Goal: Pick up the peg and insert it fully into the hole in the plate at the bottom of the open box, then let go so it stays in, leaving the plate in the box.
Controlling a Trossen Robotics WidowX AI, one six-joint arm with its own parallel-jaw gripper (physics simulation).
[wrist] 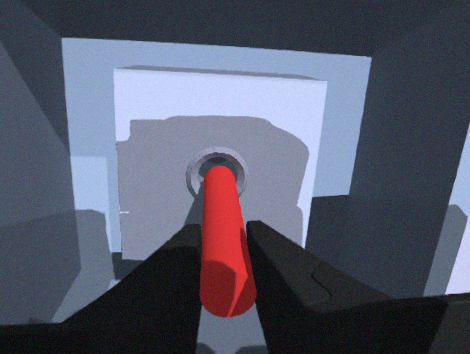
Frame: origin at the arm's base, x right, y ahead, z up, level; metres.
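Seen in the pictures: gripper, between the fingertips: (224, 236).
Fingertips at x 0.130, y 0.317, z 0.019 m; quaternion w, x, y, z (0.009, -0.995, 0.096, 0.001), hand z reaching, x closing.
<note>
A point is followed by its place in that frame.
The red peg (222, 235) {x 0.130, y 0.321, z 0.025 m} is held between the two dark fingers of my gripper (224, 236) {x 0.130, y 0.317, z 0.019 m}, which is shut on it. The peg points away from the camera, toward the plate. Its far end overlaps the lower part of the hole (218, 162) in this view; whether it is just above the hole or slightly inside cannot be told. The pale square plate (220, 95) {x 0.139, y 0.352, z -0.040 m} lies on the floor of the box, with a chamfered ring (191, 175) {x 0.118, y 0.321, z -0.037 m} around the hole. Shadow covers much of the plate. The peg hides the hole's lower side.
The dark walls of the open box (410, 125) {x 0.219, y 0.320, z -0.037 m} stand around the plate on the left, right and far side. The box floor (342, 115) {x 0.206, y 0.319, z -0.090 m} shows as a pale blue margin around the plate. A light surface outside the box shows at the right edge.
</note>
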